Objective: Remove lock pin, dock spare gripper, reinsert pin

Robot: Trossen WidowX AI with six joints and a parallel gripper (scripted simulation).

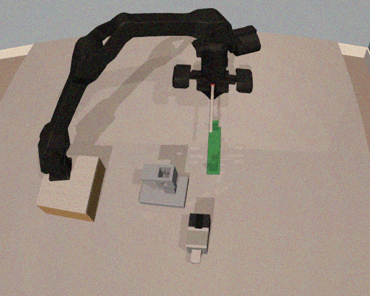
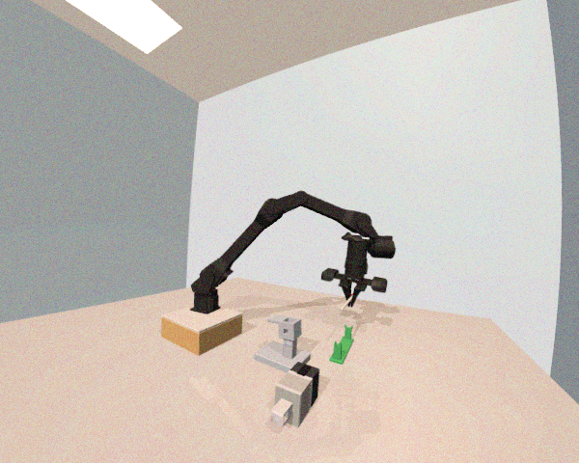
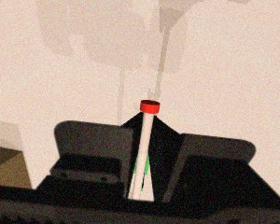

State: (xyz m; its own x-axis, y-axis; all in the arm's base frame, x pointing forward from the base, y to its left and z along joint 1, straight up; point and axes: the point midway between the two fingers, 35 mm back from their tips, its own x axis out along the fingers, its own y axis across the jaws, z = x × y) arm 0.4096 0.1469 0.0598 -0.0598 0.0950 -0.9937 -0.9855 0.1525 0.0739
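The green pin holder is 10 cm to the right of my gripper tip, 6 cm below it and 1 cm behind it. From my gripper tip the other things lie so: spare gripper: 35 cm to the right, 7 cm behind, 6 cm below; grey mount: 20 cm to the right, 13 cm behind, 4 cm below.
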